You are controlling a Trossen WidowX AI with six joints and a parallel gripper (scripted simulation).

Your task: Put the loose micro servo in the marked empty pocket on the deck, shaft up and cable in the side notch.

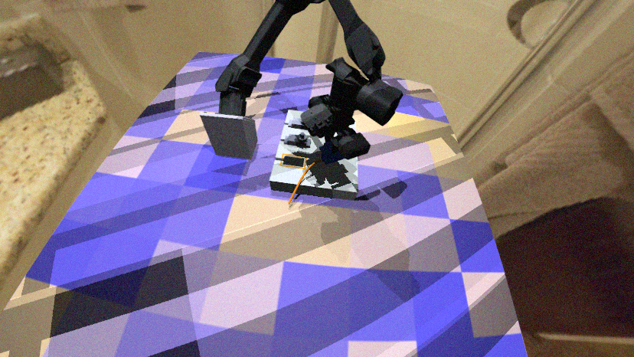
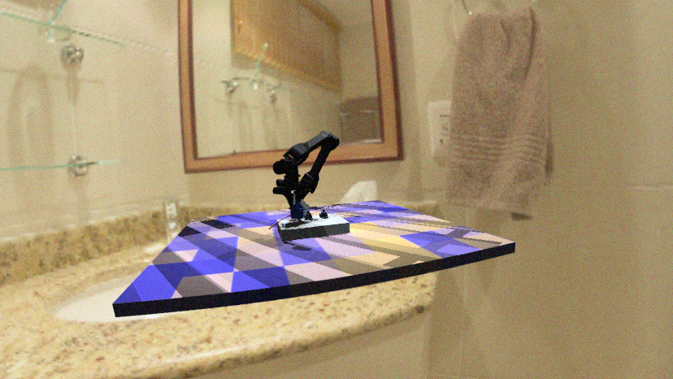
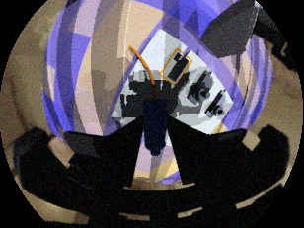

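Now: gripper tip 100 mm above the white deck, 80 mm to the right of it and 10 mm short of it.
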